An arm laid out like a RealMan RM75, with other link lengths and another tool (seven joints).
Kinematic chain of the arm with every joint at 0, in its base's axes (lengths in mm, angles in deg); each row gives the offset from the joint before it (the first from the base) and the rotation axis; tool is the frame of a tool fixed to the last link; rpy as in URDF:
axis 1: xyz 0 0 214.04 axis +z
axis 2: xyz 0 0 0 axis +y
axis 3: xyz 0 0 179.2 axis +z
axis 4: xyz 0 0 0 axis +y
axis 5: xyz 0 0 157.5 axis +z
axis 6: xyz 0 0 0 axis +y
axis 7: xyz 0 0 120.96 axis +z
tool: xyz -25 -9 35 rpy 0 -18.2 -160.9
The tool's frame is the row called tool.
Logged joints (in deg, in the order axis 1, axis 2, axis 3, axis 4, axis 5, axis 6, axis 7), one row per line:
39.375 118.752 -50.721 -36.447 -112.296 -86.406 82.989
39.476 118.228 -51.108 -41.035 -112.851 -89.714 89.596
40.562 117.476 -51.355 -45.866 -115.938 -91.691 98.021
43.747 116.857 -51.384 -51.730 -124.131 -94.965 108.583
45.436 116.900 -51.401 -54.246 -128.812 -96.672 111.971
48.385 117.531 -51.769 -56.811 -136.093 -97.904 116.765
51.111 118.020 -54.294 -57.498 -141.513 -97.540 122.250
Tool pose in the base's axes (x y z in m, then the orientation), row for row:
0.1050 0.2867 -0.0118 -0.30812 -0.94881 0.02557 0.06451
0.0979 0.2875 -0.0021 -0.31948 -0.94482 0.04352 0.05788
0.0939 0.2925 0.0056 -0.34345 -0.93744 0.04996 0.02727
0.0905 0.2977 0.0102 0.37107 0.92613 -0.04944 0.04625
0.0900 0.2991 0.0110 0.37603 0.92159 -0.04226 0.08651
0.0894 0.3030 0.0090 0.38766 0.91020 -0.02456 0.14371
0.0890 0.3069 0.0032 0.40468 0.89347 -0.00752 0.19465
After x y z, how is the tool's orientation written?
As a quaternion, x y z w.
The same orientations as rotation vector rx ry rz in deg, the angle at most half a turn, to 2 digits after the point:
-53.29 -164.11 4.42
-55.48 -164.07 7.56
-60.77 -165.87 8.84
64.89 161.97 -8.65
64.19 157.33 -7.21
64.04 150.36 -4.06
65.00 143.51 -1.21

